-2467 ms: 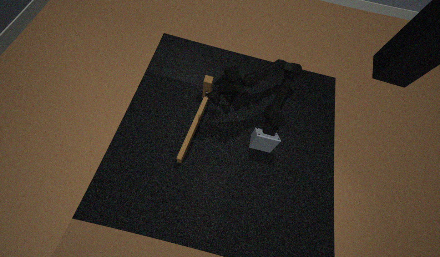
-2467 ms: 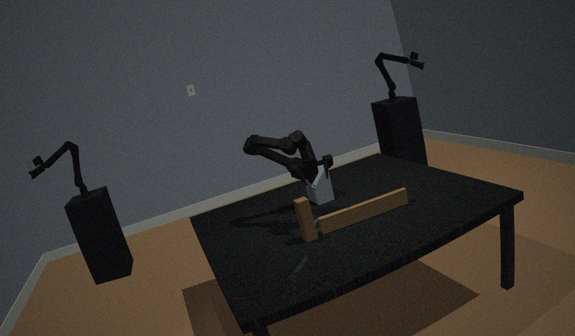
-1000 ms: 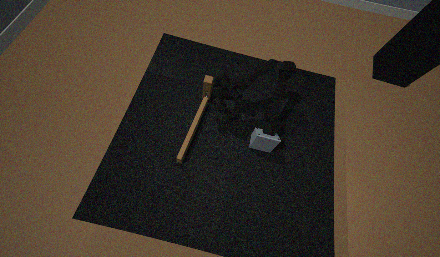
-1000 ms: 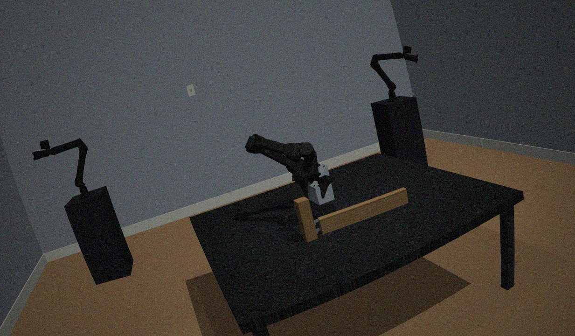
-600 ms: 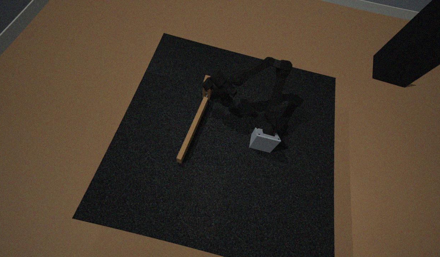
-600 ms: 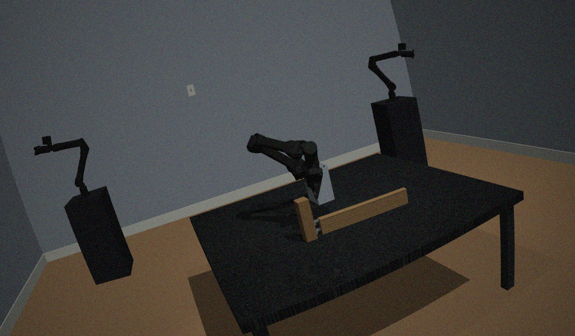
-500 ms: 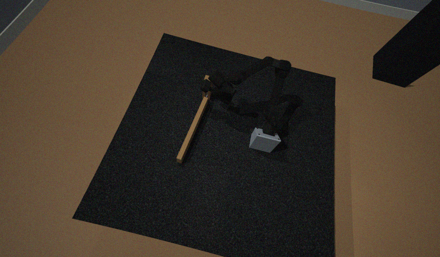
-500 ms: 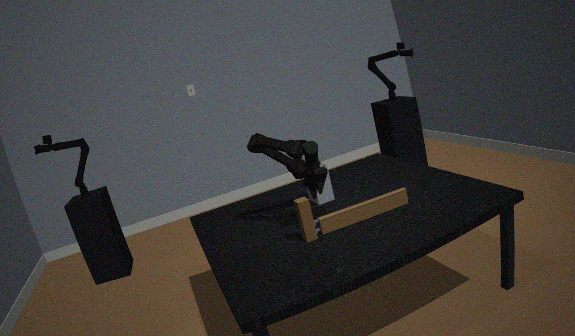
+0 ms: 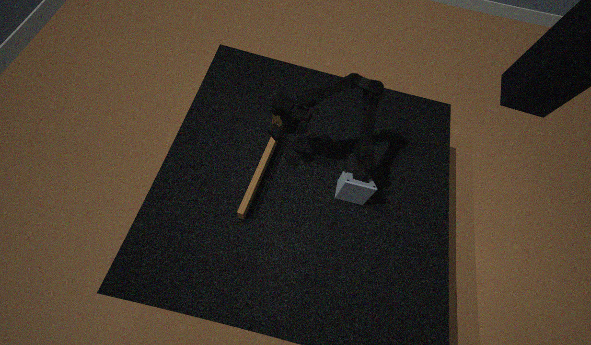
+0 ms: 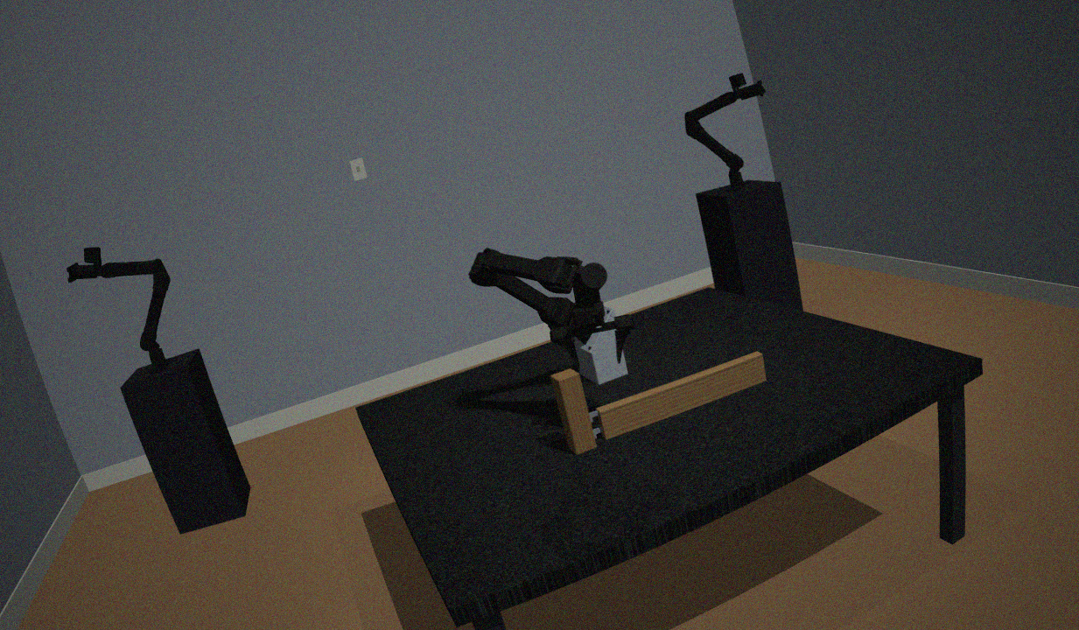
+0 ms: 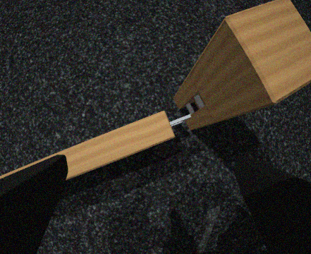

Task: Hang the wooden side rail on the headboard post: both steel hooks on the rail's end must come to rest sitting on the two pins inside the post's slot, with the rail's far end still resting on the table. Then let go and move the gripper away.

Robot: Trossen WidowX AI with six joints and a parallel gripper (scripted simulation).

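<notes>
My gripper tip is now 3 cm short of the wooden headboard post, 8 cm to the left of it and 8 cm above it.
</notes>
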